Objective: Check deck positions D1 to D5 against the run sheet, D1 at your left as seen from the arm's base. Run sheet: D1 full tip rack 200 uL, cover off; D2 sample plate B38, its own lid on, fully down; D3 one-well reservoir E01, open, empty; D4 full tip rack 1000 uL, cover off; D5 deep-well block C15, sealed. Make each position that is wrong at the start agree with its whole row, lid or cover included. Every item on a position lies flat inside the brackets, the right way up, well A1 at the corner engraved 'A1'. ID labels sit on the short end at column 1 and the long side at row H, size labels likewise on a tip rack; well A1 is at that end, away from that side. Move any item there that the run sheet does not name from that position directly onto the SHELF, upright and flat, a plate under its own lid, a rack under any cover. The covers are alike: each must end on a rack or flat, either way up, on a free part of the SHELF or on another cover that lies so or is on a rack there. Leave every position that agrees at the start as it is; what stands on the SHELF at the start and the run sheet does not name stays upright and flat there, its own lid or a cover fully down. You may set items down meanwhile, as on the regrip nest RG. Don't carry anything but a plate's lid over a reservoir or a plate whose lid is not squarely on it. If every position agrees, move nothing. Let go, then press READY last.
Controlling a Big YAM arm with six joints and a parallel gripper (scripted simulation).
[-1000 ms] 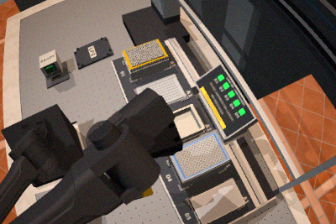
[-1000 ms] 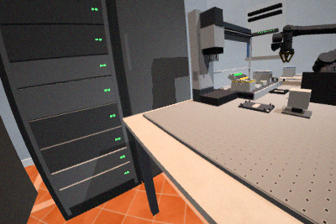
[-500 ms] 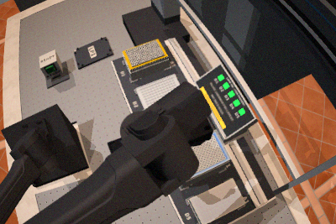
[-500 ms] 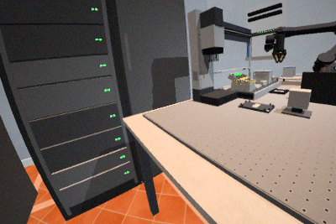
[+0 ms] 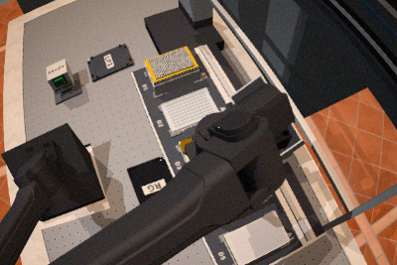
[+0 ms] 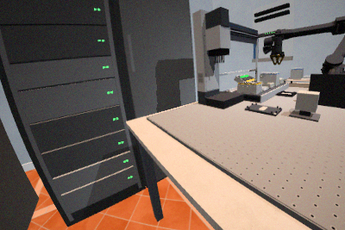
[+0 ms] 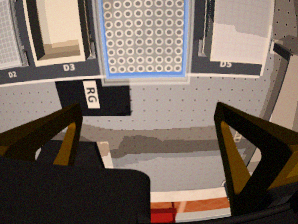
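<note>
Right now my hand is 6 cm short of the blue-framed tip rack, 1 cm to the right of it and 10 cm above it. Round my hand: one-well reservoir 4 cm ahead, 13 cm to the left, 16 cm below; then sealed block 6 cm ahead, 12 cm to the right, 15 cm below; then black regrip nest 12 cm behind, 10 cm to the left, 21 cm below.
</note>
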